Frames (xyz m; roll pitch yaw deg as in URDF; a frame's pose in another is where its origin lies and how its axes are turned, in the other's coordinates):
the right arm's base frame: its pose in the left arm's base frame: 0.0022 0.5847 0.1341 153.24 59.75 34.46
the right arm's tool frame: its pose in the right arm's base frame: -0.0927 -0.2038 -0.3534 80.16 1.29 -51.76
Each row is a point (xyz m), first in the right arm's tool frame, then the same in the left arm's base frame.
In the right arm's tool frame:
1: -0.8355 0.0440 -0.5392
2: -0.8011 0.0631 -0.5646
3: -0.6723 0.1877 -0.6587
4: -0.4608 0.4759 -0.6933
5: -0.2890 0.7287 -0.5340
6: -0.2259 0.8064 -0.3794
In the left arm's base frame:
1: 0.7203 0.4350 0.6467
2: 0.7251 0.4414 0.6006
3: 0.7297 0.4230 0.3990
4: 0.6101 0.3211 0.0761
5: 0.3413 0.2155 -0.1121
6: 0.1605 0.1848 -0.1295

